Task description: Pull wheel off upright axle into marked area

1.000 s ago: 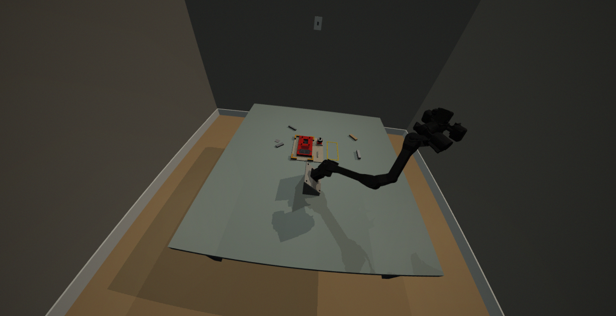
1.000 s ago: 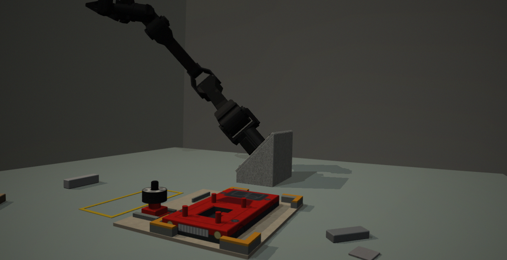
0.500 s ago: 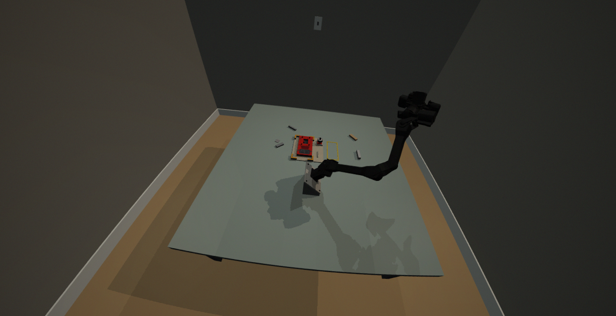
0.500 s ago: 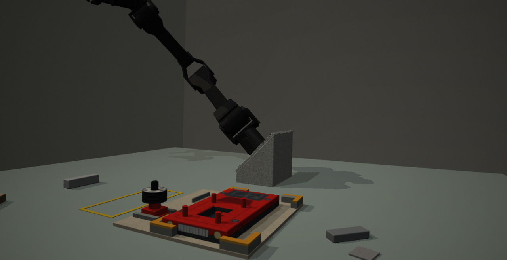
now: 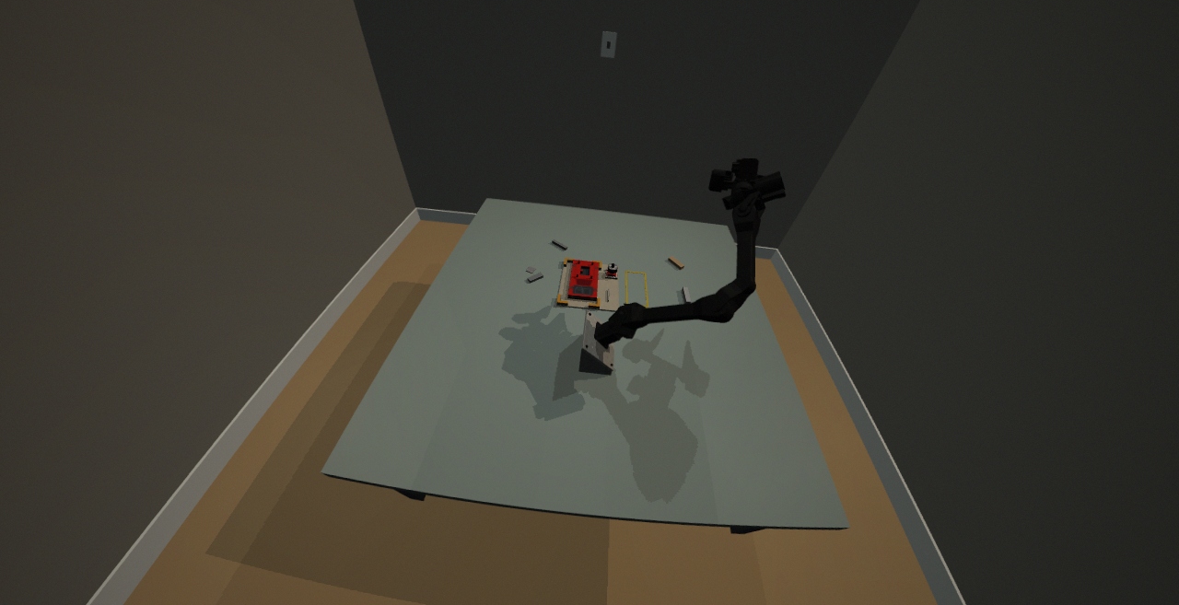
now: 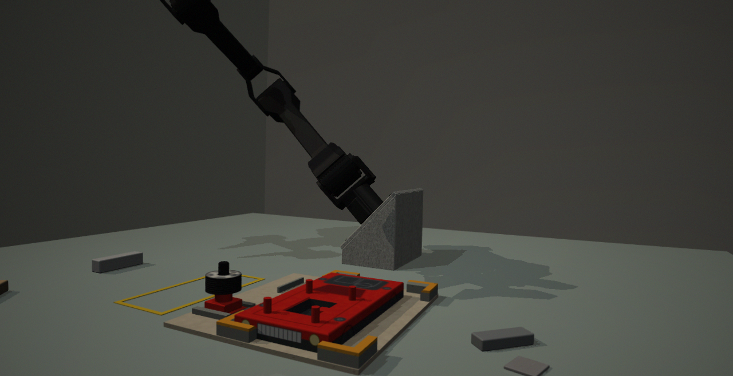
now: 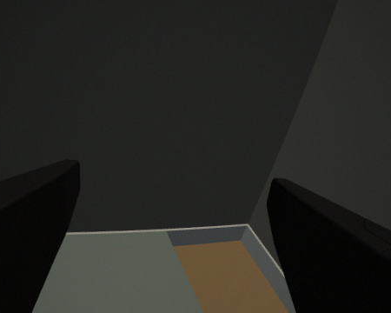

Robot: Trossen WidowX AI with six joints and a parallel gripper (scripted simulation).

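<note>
Now: gripper tip 440 mm above the black wheel, 360 mm to the right of it and 40 mm past it. Round my gripper tip: black upright axle: 440 mm below, 360 mm to the left, 40 mm behind.
</note>
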